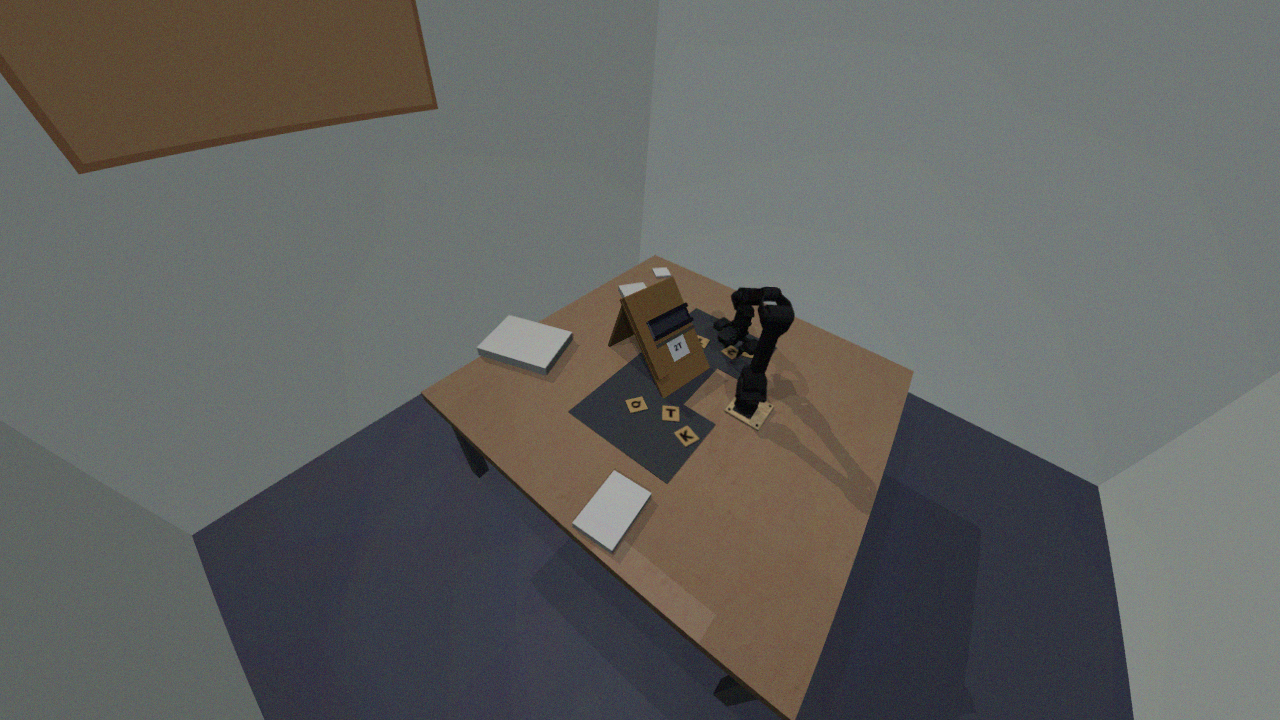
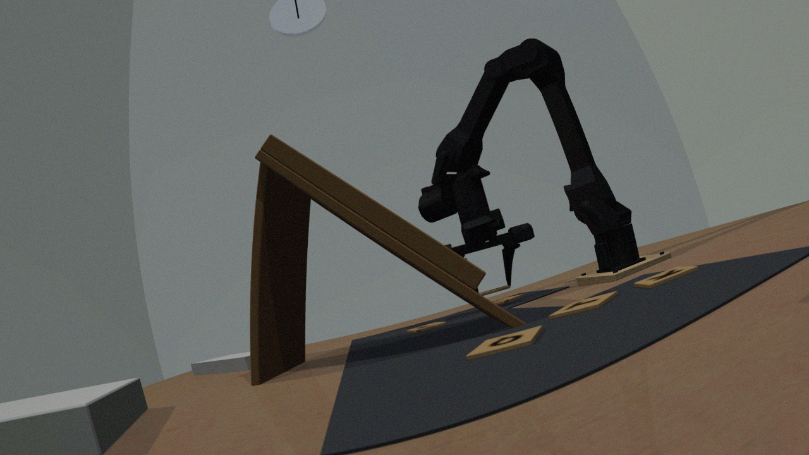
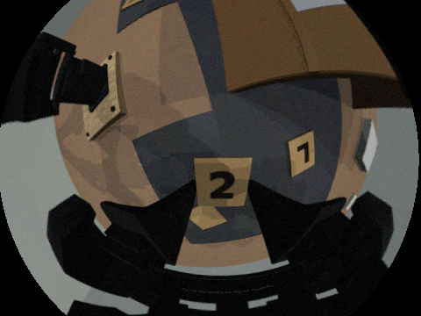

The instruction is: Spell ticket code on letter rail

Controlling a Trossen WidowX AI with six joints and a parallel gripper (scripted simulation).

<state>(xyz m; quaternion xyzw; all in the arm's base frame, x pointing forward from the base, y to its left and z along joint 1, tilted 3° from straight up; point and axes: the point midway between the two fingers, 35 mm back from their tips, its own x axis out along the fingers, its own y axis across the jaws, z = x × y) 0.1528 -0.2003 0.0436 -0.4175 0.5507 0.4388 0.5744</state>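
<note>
The white ticket lies 14 cm ahead of my gripper tip, 17 cm to the left of it and 7 cm above it. From my gripper tip the other things lie so: tile marked T: 3 cm ahead, 37 cm to the left, 3 cm below; tile marked 2: right at my gripper tip; dark mat: 5 cm ahead, 19 cm to the left, 3 cm below.
</note>
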